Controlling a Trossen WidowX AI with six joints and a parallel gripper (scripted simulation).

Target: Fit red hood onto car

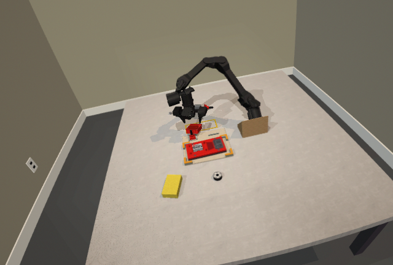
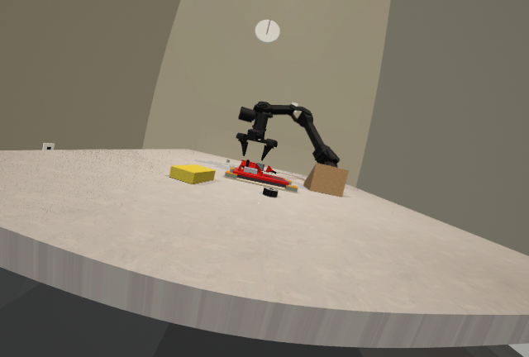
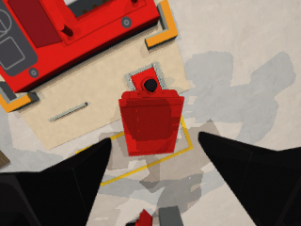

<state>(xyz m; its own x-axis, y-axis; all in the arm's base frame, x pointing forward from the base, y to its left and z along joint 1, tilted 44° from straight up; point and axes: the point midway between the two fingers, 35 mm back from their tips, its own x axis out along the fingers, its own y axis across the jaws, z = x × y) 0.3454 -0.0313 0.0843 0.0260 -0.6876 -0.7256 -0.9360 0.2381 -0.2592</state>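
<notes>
My gripper tip is 40 mm above the red hood. The rest, counted from my gripper tip: small black wheel (80 mm behind, 360 mm to the left, 60 mm below); then grey engine block (10 mm behind, 170 mm to the left, 50 mm below); then yellow block (140 mm ahead, 370 mm to the left, 60 mm below).
</notes>
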